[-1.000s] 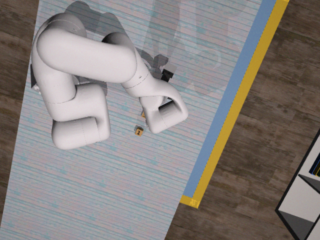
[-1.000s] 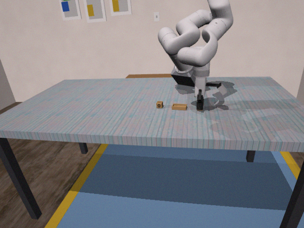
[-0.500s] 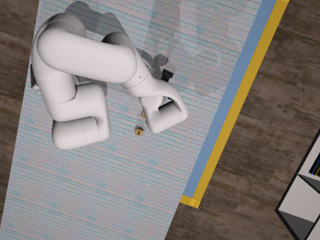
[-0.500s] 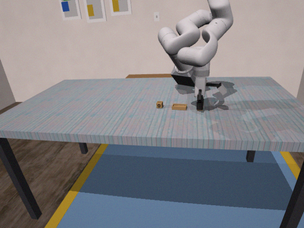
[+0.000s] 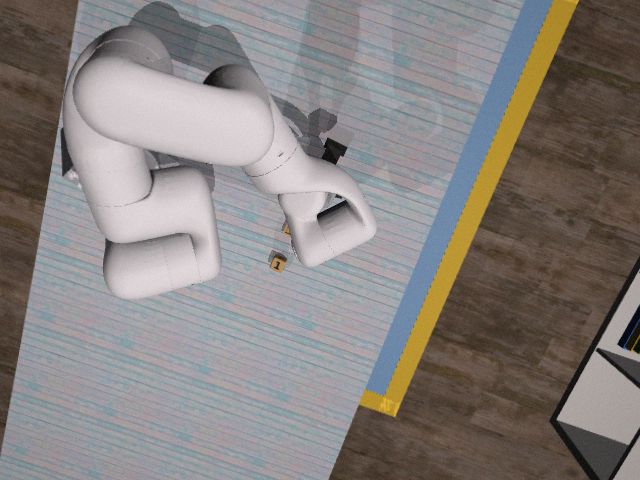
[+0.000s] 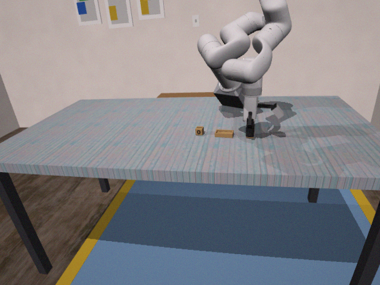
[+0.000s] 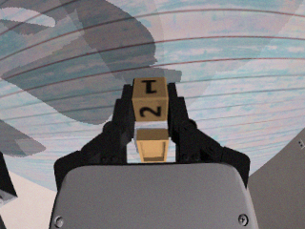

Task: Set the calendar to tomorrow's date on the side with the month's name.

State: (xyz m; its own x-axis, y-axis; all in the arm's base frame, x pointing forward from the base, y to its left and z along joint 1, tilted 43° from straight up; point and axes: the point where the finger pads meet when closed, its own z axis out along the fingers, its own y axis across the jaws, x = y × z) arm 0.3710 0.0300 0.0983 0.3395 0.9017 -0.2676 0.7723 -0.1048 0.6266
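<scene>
Right now my hand is 40 mm past the wooden calendar tray, 100 mm to the left of it and 20 mm above it. From my hand the other things lie so: wooden digit cube (90 mm behind, 200 mm to the right, 10 mm below).
</scene>
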